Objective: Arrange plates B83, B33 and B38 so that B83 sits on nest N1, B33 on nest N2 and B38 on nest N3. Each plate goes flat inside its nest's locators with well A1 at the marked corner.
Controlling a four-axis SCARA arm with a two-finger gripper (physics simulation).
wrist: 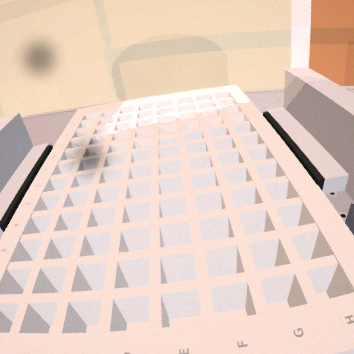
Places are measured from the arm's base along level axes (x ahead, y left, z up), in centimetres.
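Pixels of known places: gripper, between the fingertips: [151,111].
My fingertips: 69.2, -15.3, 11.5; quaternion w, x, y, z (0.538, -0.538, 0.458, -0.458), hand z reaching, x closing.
Behind a point stands the place of what it marks, as x, y, z.
A pale pink-white well plate [175,206] {65.1, -16.5, 10.5} fills most of the wrist view. Letters E, F, G and H show along its near edge, and small numbers run up its left edge. No plate name is readable, so I cannot tell which plate it is. My gripper [151,111] {69.2, -15.3, 11.5} is shut on this plate, with one black-padded finger along each long side. The plate keeps level with the fingers. The nests N1, N2 and N3 and the other two plates cannot be made out in this view.
Beyond the plate's far edge lies a tan surface [260,65] with grey-green bands and a rounded darker patch. A white strip [300,35] and an orange area [332,55] are at the upper right. A grey surface with small holes shows at the right edge.
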